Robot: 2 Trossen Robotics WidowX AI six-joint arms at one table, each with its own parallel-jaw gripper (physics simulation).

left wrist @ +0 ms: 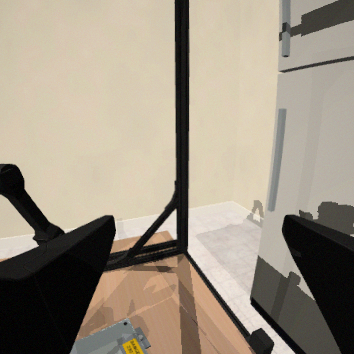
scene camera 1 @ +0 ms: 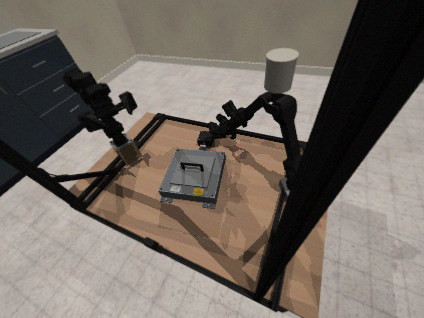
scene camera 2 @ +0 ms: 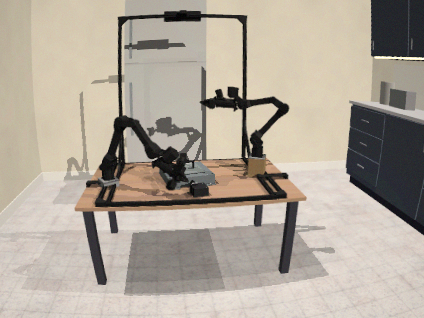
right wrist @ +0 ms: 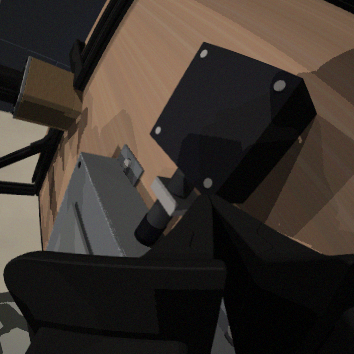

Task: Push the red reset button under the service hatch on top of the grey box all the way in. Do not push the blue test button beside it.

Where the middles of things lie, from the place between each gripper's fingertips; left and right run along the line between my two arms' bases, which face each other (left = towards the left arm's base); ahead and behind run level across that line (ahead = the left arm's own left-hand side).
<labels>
The black handle (right wrist: 70, 239) is 23 cm behind my right hand, 2 cm to the left of it and 2 cm above it. From my right hand the other things lie so: grey box (scene camera 1: 168, 191): 17 cm behind, 3 cm below, 1 cm to the left.
I see the black handle 120 mm ahead of my left hand, 130 mm to the right of it and 360 mm below it. From my left hand the other things lie so: grey box: 180 mm ahead, 130 mm to the right, 420 mm below.
</labels>
